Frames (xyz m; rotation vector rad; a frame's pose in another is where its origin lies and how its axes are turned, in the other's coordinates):
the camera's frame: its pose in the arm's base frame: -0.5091 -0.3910 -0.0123 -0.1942 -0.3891 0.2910
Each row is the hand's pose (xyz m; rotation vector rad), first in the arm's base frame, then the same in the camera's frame.
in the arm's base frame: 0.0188 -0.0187 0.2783 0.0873 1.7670 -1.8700
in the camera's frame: 0.6842 0.1528 0.1014 0.0581 2.3059 -2.0126
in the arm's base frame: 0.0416 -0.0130 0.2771 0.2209 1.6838 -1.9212
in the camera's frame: 0.7057 0.1530 0.0920 0.1820 2.2021 -2.1113
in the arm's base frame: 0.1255 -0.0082 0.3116 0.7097 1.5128 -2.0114
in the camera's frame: 0.7933 0.1290 0.0904 0.6723 1.9431 -2.3434
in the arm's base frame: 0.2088 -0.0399 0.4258 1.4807 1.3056 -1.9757
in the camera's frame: 0.8963 0.0516 0.1567 -1.3626 -1.4126 2.2673
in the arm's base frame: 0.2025 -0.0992 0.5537 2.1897 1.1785 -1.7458
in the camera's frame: 0.9161 -0.0334 0.2676 -1.8279 -0.9504 1.8772
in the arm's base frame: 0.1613 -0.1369 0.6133 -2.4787 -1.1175 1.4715
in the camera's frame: 0.8882 -0.0733 0.3332 -2.0052 -0.7520 1.5759
